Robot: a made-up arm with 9 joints. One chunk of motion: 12 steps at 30 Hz.
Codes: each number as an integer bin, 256 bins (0 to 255) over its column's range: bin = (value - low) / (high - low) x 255, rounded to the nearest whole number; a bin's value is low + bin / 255 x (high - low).
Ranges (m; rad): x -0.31..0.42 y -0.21..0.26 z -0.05..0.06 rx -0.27..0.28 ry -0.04..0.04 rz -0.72..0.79
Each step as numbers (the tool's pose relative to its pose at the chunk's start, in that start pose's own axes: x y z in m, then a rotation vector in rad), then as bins.
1 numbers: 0.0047 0.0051 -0.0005 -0.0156 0.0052 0.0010
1 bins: 110 117 115 118 144 122
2 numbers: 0.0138 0.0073 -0.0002 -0.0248 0.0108 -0.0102
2 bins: 113 118 115 114 162 120
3 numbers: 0.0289 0.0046 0.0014 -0.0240 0.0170 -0.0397
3 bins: 118 116 119 114 182 115
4 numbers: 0.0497 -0.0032 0.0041 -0.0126 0.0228 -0.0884
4 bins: 126 112 125 119 200 107
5 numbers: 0.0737 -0.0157 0.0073 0.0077 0.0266 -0.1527
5 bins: 134 105 133 129 212 96
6 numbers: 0.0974 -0.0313 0.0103 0.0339 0.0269 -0.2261
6 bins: 142 97 140 141 213 83
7 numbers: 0.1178 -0.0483 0.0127 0.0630 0.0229 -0.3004
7 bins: 149 88 145 154 200 71
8 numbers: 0.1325 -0.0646 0.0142 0.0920 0.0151 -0.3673
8 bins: 155 79 149 168 176 60
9 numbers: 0.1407 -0.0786 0.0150 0.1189 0.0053 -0.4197
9 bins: 157 71 151 180 144 51
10 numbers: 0.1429 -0.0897 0.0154 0.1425 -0.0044 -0.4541
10 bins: 158 65 152 191 113 45
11 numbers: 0.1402 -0.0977 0.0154 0.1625 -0.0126 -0.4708
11 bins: 157 61 152 201 87 42
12 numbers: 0.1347 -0.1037 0.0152 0.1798 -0.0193 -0.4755
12 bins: 155 58 151 209 66 41
